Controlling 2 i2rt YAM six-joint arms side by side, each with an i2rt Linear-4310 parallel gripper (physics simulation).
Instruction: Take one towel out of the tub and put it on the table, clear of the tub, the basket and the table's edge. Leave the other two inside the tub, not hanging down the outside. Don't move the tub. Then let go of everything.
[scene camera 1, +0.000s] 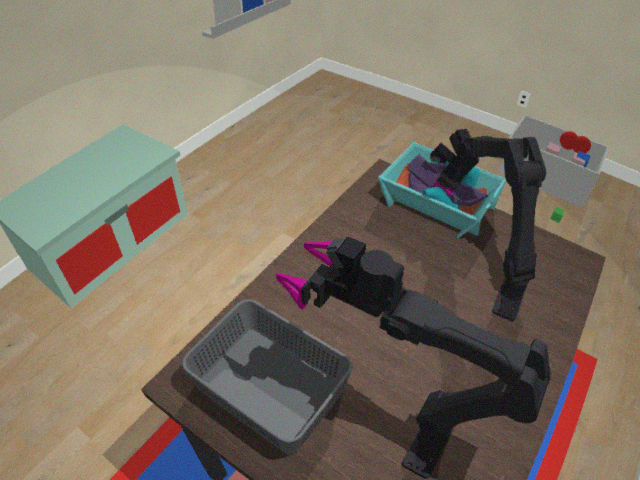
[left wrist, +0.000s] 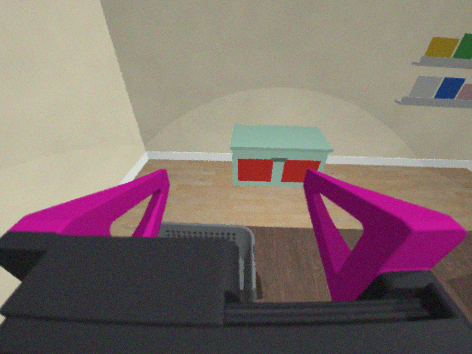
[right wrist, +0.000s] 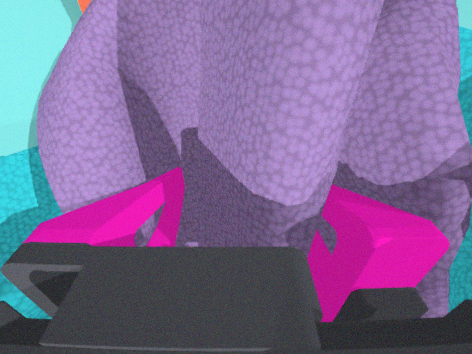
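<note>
A turquoise tub (scene camera 1: 429, 206) (right wrist: 25, 75) stands at the table's far end. On top inside it lies a purple towel (scene camera 1: 423, 174) (right wrist: 280, 100). A teal towel (scene camera 1: 438, 195) (right wrist: 14, 175) and an orange towel (scene camera 1: 403, 178) (right wrist: 84, 5) show beneath it. My right gripper (scene camera 1: 444, 189) (right wrist: 235, 176) is down in the tub, partly open, its fingers on either side of raised purple folds and not clamped on them. The arm hides part of the towels. My left gripper (scene camera 1: 292, 260) (left wrist: 236, 176) is open and empty, above the table near its left edge.
A grey basket (scene camera 1: 299, 335) (left wrist: 210, 228) stands at the near left end of the dark wooden table (scene camera 1: 392, 372) (left wrist: 290, 260). A green cabinet (scene camera 1: 87, 180) (left wrist: 277, 137) stands beyond on the floor. A grey toy bin (scene camera 1: 563, 180) stands behind the table's far end.
</note>
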